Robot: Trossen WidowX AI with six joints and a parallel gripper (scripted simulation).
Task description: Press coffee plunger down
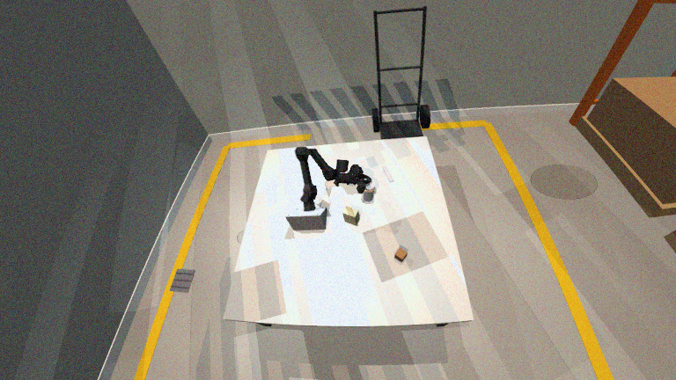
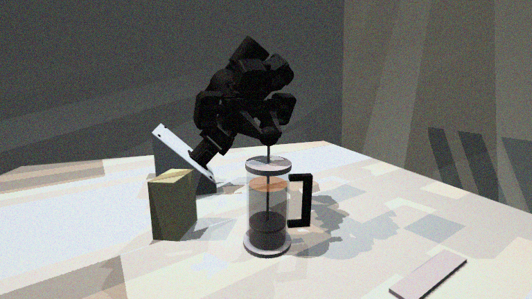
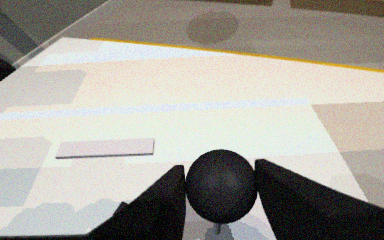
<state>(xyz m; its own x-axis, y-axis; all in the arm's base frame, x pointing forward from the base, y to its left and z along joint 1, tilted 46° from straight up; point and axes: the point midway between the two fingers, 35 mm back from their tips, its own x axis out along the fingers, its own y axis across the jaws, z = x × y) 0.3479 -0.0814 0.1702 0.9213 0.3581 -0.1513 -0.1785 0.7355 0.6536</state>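
Now: the glass coffee press 1 cm behind my gripper tip, 1 cm to the left of it and 10 cm below it. Also, from my gripper tip: flat grey bar 14 cm ahead, 18 cm to the left, 19 cm below; orange cube 10 cm ahead, 42 cm to the right, 17 cm below.
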